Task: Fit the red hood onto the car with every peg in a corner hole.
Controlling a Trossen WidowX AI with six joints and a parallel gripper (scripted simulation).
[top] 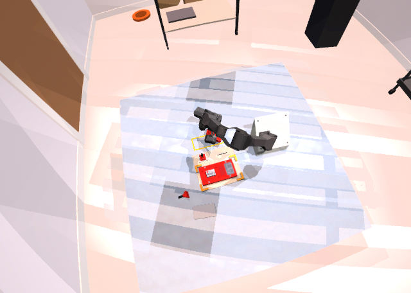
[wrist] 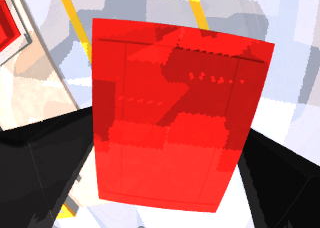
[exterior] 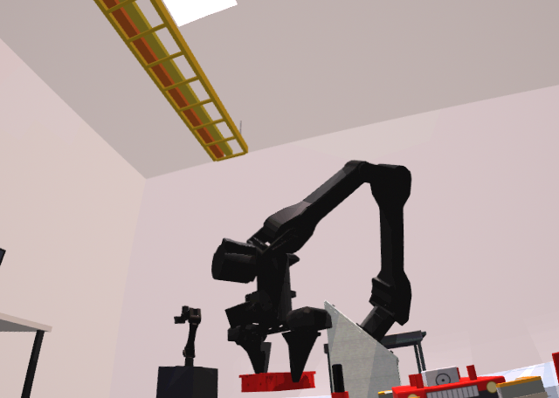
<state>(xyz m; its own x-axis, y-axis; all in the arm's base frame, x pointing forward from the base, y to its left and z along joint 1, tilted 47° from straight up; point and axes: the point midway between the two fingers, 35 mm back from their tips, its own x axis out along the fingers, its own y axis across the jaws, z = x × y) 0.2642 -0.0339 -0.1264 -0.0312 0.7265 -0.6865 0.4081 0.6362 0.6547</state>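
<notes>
Now: the grey engine block 6 cm ahead of my gripper tip, 23 cm to the left of it and 2 cm below it. From my gripper tip the other things lie so: red hood 1 cm above; jig 2 cm ahead, 20 cm to the left, 3 cm below.
</notes>
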